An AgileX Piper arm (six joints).
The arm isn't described. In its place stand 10 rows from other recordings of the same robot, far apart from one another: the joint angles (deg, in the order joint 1, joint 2, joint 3, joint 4, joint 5, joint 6), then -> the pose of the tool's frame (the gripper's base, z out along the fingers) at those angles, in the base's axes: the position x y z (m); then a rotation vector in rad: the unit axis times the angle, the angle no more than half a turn.
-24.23, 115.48, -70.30, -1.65, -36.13, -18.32 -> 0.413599 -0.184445 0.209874 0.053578 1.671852 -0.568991
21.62, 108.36, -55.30, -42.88, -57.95, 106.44 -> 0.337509 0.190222 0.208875 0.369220 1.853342 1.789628
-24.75, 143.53, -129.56, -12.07, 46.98, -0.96 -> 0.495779 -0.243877 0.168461 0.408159 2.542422 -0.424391
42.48, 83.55, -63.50, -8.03, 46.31, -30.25 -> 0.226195 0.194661 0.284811 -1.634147 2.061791 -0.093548
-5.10, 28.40, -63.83, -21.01, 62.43, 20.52 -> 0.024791 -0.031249 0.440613 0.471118 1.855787 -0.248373
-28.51, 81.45, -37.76, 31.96, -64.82, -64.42 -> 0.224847 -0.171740 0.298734 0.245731 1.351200 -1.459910
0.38, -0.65, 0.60, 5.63, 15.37, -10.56 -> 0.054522 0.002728 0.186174 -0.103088 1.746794 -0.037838
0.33, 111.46, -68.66, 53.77, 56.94, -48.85 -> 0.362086 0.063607 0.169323 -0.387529 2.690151 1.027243
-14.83, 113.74, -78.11, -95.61, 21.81, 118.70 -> 0.426764 -0.147802 0.216901 0.871510 1.846673 -0.305353
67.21, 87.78, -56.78, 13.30, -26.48, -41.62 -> 0.145408 0.321984 0.316287 -1.133950 1.114139 0.432259
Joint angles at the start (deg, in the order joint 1, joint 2, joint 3, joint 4, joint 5, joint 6): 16.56, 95.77, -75.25, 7.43, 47.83, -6.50
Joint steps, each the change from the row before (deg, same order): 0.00, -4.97, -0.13, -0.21, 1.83, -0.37; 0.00, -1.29, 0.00, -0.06, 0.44, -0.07; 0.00, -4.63, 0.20, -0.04, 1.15, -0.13; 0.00, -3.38, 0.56, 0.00, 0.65, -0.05; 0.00, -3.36, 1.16, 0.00, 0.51, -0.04; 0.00, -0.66, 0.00, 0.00, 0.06, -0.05; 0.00, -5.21, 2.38, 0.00, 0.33, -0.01; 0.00, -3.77, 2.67, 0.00, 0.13, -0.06; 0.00, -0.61, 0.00, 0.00, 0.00, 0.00; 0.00, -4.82, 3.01, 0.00, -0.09, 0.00; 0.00, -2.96, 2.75, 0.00, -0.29, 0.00; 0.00, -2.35, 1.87, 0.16, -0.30, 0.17; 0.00, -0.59, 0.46, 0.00, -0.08, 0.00; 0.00, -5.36, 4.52, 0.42, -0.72, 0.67; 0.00, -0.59, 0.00, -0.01, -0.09, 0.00
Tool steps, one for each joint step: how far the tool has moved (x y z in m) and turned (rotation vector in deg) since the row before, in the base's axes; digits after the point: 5 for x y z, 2 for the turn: -0.01594, -0.00474, 0.02938, 0.63, -3.28, 0.60; -0.00453, -0.00136, 0.00721, 0.16, -0.85, 0.12; -0.01722, -0.00502, 0.02425, 0.85, -3.19, 0.26; -0.01381, -0.00402, 0.01466, 0.60, -2.10, 0.12; -0.01467, -0.00430, 0.01056, 0.46, -1.63, 0.09; -0.00270, -0.00080, 0.00322, 0.14, -0.59, 0.05; -0.02328, -0.00688, 0.01156, 0.71, -2.40, 0.05; -0.01725, -0.00511, 0.00195, 0.24, -0.95, 0.06; -0.00260, -0.00077, 0.00255, 0.17, -0.58, 0.00; -0.02143, -0.00638, 0.00297, 0.54, -1.82, -0.01; -0.01285, -0.00386, -0.00373, 0.15, -0.48, -0.04; -0.00996, -0.00279, -0.00166, 0.49, -0.65, -0.13; -0.00245, -0.00074, -0.00043, 0.06, -0.20, -0.01; -0.02196, -0.00608, -0.00695, 1.30, -1.16, -0.48; -0.00234, -0.00072, 0.00181, 0.19, -0.65, -0.01
